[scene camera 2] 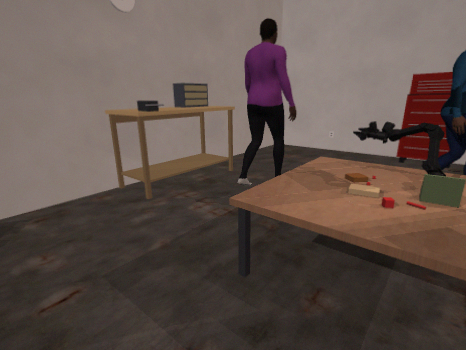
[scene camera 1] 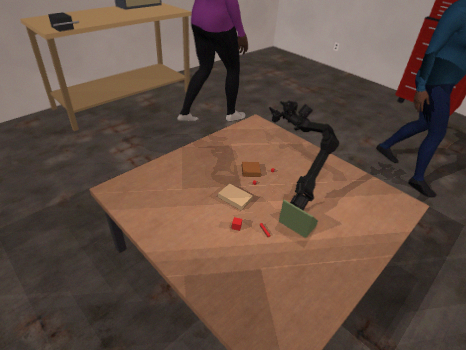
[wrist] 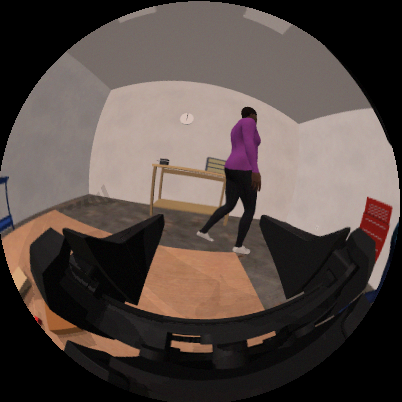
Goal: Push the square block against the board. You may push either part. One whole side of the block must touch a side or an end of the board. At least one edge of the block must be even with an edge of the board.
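Places are measured from the arm's base along level axes (x ahead, y left, z up), in centimetres.
Where they show: gripper, fingertip midpoint: (scene camera 2: pixel 355 130) (scene camera 1: pixel 275 104) (wrist: pixel 213 219); arm's base, origin of the base link: (scene camera 2: pixel 433 184) (scene camera 1: pixel 296 207).
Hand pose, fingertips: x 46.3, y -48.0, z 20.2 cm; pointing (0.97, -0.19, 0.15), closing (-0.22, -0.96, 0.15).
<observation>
Things, the pixels of their top centre, and the offset from my fingertips.
- flat brown square block, middle of its top: (scene camera 1: pixel 251 167) (scene camera 2: pixel 356 175) dx -8.0, dy +31.5, dz -25.4 cm
- pale rectangular board, middle of its top: (scene camera 1: pixel 235 194) (scene camera 2: pixel 364 187) dx -15.6, dy +55.8, dz -25.4 cm
- red cube, middle of its top: (scene camera 1: pixel 237 221) (scene camera 2: pixel 388 198) dx -28.1, dy +70.5, dz -24.4 cm
- red stick, middle of its top: (scene camera 1: pixel 265 228) (scene camera 2: pixel 416 203) dx -39.7, dy +63.7, dz -27.0 cm
A flat brown square block (scene camera 1: pixel 251 169) (scene camera 2: pixel 356 177) (wrist: pixel 62 322) lies on the table. A pale rectangular board (scene camera 1: pixel 235 196) (scene camera 2: pixel 364 190) (wrist: pixel 20 281) lies flat, apart from the block and nearer scene camera 1. A strip of table shows between them, and their sides are not in contact. In the wrist view both are at the lower left, partly cut off or hidden by the gripper. My gripper (scene camera 1: pixel 278 110) (scene camera 2: pixel 361 131) (wrist: pixel 213 219) is open and empty, held high above the table's far part, pointing out roughly level. It touches neither part.
Two small red balls (scene camera 1: pixel 273 170) (scene camera 1: pixel 254 182) lie near the block and board. A red cube (scene camera 1: pixel 237 224) (scene camera 2: pixel 388 202) and a red stick (scene camera 1: pixel 265 230) (scene camera 2: pixel 416 205) lie nearer scene camera 1. A green panel (scene camera 1: pixel 297 218) (scene camera 2: pixel 442 191) stands by the arm's base. Two people are beyond the table.
</observation>
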